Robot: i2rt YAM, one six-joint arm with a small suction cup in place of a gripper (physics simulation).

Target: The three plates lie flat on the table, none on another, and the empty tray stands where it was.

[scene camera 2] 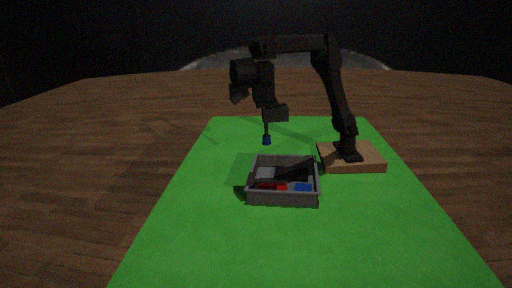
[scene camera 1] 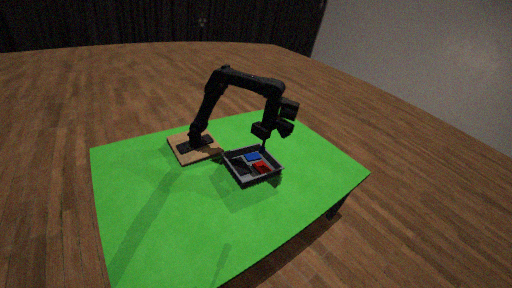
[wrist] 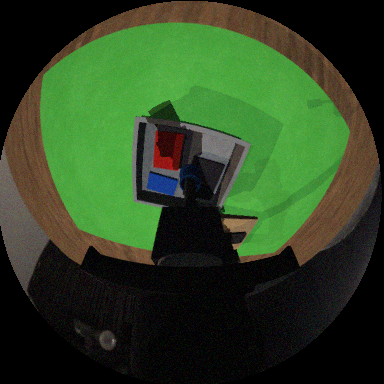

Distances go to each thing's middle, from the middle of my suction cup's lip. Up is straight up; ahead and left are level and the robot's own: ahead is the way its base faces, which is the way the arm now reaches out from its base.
Right now the red plate (wrist: 167, 145) is 1 cm behind my suction cup, 6 cm to the left of it and 15 cm below it. Round my suction cup: black plate (wrist: 210, 170) (9 cm behind, 4 cm to the right, 15 cm below); then grey tray (scene camera 2: 262, 170) (6 cm behind, 1 cm to the left, 13 cm below).
